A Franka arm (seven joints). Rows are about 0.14 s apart.
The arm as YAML. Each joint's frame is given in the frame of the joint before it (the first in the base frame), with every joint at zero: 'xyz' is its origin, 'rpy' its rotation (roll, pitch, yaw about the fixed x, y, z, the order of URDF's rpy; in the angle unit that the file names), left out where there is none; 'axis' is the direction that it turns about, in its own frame. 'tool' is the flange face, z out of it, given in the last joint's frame.
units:
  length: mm
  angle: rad
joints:
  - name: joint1
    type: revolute
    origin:
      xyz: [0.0, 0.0, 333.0]
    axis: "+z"
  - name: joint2
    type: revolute
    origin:
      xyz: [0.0, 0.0, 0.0]
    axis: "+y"
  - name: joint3
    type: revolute
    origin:
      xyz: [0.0, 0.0, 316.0]
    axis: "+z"
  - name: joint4
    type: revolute
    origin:
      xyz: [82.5, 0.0, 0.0]
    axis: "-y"
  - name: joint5
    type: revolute
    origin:
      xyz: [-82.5, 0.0, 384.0]
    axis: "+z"
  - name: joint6
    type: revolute
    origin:
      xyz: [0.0, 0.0, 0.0]
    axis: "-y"
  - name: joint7
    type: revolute
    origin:
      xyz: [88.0, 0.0, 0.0]
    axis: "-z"
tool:
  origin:
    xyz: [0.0, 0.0, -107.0]
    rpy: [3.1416, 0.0, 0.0]
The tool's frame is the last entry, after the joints.
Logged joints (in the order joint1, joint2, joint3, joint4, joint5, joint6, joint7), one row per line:
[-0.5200, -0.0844, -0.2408, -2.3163, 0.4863, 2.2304, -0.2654]
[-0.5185, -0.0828, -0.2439, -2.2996, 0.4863, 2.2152, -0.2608]
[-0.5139, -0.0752, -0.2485, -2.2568, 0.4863, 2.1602, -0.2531]
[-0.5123, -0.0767, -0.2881, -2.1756, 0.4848, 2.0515, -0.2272]
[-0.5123, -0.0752, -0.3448, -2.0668, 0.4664, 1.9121, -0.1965]
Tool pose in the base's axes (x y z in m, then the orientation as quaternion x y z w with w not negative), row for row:
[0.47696, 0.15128, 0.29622, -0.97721, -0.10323, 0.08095, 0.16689]
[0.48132, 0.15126, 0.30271, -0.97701, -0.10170, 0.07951, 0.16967]
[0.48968, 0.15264, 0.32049, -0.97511, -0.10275, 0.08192, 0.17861]
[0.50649, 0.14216, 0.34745, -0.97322, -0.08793, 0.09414, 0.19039]
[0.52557, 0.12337, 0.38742, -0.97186, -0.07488, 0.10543, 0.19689]
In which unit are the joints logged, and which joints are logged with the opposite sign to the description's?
The joints are logged in radians. Opposite sign: joint1, joint2.
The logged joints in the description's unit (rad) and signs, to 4 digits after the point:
[0.5200, 0.0844, -0.2408, -2.3163, 0.4863, 2.2304, -0.2654]
[0.5185, 0.0828, -0.2439, -2.2996, 0.4863, 2.2152, -0.2608]
[0.5139, 0.0752, -0.2485, -2.2568, 0.4863, 2.1602, -0.2531]
[0.5123, 0.0767, -0.2881, -2.1756, 0.4848, 2.0515, -0.2272]
[0.5123, 0.0752, -0.3448, -2.0668, 0.4664, 1.9121, -0.1965]

